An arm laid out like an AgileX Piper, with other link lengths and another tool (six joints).
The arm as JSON. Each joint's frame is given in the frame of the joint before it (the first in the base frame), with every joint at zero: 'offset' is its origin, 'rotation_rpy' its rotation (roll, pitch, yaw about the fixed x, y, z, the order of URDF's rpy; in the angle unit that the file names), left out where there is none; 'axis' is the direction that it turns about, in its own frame. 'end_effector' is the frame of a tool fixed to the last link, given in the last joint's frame.
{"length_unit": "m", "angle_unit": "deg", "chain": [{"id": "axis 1", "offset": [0.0, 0.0, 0.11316], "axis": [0.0, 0.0, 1.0]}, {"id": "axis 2", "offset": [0.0, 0.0, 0.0], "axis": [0.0, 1.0, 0.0]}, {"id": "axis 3", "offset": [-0.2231, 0.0, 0.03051], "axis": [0.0, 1.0, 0.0]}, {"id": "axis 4", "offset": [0.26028, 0.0, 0.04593], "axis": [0.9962, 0.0, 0.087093]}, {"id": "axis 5", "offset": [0.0, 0.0, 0.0], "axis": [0.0, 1.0, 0.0]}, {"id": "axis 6", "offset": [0.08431, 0.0, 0.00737], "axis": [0.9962, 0.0, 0.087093]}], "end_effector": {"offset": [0.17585, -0.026, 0.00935], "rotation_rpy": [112.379, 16.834, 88.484]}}
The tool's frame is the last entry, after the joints.
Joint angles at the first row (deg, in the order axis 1, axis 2, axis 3, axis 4, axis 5, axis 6):
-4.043 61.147 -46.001 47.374 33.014 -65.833
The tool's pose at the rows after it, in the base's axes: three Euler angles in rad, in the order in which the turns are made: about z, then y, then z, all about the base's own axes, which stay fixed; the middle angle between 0 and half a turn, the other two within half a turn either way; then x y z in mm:
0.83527 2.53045 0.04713 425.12 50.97 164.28
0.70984 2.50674 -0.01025 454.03 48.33 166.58
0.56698 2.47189 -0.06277 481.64 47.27 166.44
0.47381 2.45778 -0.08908 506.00 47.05 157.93
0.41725 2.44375 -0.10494 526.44 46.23 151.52
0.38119 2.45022 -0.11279 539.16 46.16 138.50
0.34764 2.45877 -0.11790 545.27 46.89 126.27
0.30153 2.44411 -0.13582 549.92 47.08 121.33
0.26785 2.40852 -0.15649 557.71 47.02 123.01
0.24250 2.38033 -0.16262 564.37 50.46 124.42
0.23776 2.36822 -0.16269 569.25 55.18 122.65
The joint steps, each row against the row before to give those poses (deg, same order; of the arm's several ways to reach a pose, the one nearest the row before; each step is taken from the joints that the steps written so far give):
0.001 8.485 -7.170 -0.001 0.051 -2.402
-0.001 7.412 -6.817 -0.103 -0.342 -5.224
0.000 7.024 -6.615 -0.078 0.001 -6.477
0.001 6.845 -5.946 0.001 0.202 -4.590
0.000 5.504 -5.112 0.000 0.000 -2.859
0.000 4.293 -3.226 -0.001 0.132 -1.844
-0.001 2.728 -1.645 0.001 0.246 -1.758
0.236 1.322 -0.650 -0.001 -0.769 -2.233
0.506 1.006 -0.660 0.726 -2.002 -2.382
0.657 1.093 -0.940 0.699 -1.312 -2.099
0.786 1.069 -0.610 0.691 -1.228 -0.881

